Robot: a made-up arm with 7 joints. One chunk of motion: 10 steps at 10 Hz.
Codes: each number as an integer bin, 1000 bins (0 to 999) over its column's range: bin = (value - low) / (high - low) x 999, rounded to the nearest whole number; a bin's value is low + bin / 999 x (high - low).
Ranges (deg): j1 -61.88..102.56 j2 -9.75..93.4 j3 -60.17..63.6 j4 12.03..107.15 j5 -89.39..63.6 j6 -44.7..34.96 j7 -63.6..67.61
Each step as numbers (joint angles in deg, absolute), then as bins.
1 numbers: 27.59 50.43 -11.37 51.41 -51.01 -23.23 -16.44
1 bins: 544 583 394 414 251 269 359
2 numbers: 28.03 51.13 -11.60 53.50 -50.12 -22.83 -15.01
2 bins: 546 590 392 436 256 274 370
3 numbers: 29.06 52.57 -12.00 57.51 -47.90 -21.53 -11.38
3 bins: 552 604 389 478 271 291 398
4 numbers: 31.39 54.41 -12.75 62.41 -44.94 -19.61 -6.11
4 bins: 567 621 383 529 290 315 438
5 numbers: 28.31 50.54 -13.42 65.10 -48.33 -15.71 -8.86
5 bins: 548 584 377 557 268 364 417
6 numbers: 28.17 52.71 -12.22 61.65 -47.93 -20.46 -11.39
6 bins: 547 605 387 521 271 304 398
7 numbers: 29.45 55.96 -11.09 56.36 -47.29 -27.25 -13.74
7 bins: 555 636 396 466 275 219 380
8 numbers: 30.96 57.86 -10.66 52.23 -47.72 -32.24 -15.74
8 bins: 564 655 400 422 272 156 364
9 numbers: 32.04 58.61 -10.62 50.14 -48.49 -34.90 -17.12
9 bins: 571 662 400 400 267 123 354
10 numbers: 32.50 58.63 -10.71 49.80 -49.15 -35.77 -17.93
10 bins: 573 662 399 397 263 112 348
